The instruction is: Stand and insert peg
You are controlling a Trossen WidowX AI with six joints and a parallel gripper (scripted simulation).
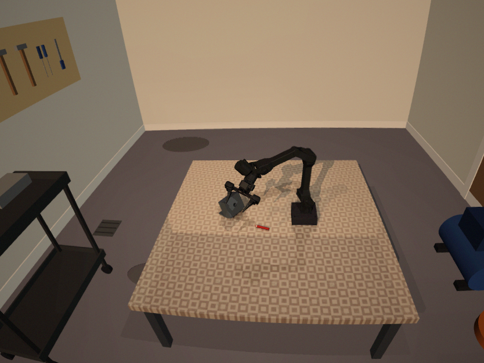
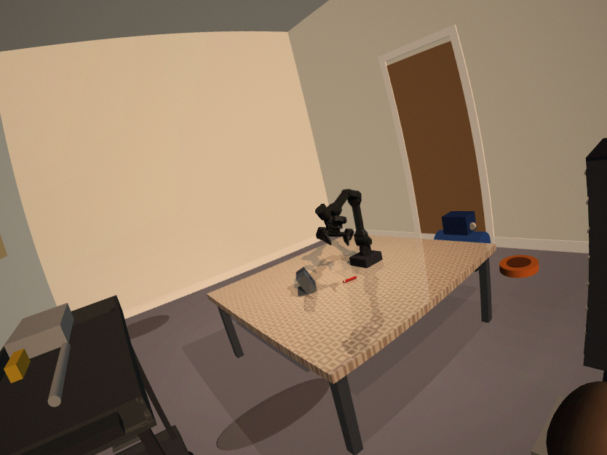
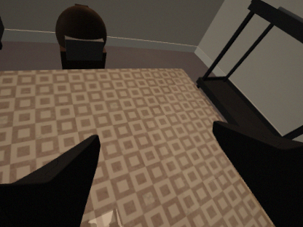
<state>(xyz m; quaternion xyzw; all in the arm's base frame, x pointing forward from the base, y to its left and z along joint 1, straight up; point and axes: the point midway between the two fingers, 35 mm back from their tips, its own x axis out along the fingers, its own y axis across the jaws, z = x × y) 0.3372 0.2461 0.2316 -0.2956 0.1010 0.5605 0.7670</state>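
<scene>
Now: gripper tip 26 cm above the red peg, 15 cm to the left of it and 9 cm past it. The rest, counted from my gripper tip: grey sloped panel (27 cm to the right, 21 cm below, 9 cm ahead).
</scene>
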